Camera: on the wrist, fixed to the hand. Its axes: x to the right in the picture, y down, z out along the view.
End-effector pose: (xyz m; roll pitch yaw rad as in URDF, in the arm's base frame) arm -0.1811 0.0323 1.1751 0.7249 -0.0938 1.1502
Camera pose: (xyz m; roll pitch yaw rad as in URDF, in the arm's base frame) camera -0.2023 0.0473 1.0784 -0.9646 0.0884 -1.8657
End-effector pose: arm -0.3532 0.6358 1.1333 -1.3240 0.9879 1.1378
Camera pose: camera -0.2578 0.6095 1.1487 1.1890 -1.0934 -2.1382
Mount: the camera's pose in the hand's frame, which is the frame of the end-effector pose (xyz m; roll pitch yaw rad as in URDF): -0.0040 -0.0451 -0.0893 -0.2551 -0.0864 -3.0507
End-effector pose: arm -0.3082 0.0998 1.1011 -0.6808 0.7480 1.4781
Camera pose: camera -0.2202 0.0607 1.0738 0.4116 -0.8722 -1.6387
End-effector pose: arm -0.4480 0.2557 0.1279 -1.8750 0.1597 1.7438
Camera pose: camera -0.3786 0.2751 0.1974 1.6450 -0.2192 -1.5101
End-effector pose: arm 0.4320 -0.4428 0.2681 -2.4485 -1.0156 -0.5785
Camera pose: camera 0.3486 -0.4151 0.3161 1.9957 1.0116 2.3258
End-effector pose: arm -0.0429 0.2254 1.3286 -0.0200 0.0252 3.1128
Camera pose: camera -0.0353 0.2721 1.2403 -0.2374 -0.1133 0.0606
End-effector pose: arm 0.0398 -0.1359 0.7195 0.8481 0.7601 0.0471
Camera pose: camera -0.0288 -0.1019 0.6549 -1.2153 -0.7420 -2.9247
